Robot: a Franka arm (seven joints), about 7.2 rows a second.
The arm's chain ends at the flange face. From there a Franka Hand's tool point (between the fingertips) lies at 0.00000 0.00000 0.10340 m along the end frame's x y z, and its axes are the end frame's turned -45 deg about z.
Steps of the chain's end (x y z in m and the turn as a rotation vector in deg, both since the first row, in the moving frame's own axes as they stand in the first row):
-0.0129, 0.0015, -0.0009, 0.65, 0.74, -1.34
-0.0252, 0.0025, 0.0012, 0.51, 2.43, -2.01
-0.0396, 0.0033, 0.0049, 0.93, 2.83, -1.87
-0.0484, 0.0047, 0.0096, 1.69, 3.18, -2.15
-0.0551, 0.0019, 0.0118, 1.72, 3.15, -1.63
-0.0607, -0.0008, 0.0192, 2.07, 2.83, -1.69
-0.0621, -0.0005, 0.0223, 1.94, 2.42, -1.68
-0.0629, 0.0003, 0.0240, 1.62, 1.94, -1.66
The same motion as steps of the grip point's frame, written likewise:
-0.0084, -0.0080, -0.0009, -0.06, 0.98, -1.34
-0.0158, -0.0137, 0.0011, -1.36, 2.08, -2.01
-0.0255, -0.0233, 0.0048, -1.34, 2.66, -1.87
-0.0313, -0.0291, 0.0094, -1.05, 3.44, -2.15
-0.0341, -0.0359, 0.0116, -1.01, 3.44, -1.63
-0.0361, -0.0426, 0.0190, -0.54, 3.46, -1.69
-0.0380, -0.0437, 0.0221, -0.34, 3.08, -1.68
-0.0401, -0.0439, 0.0239, -0.23, 2.52, -1.66

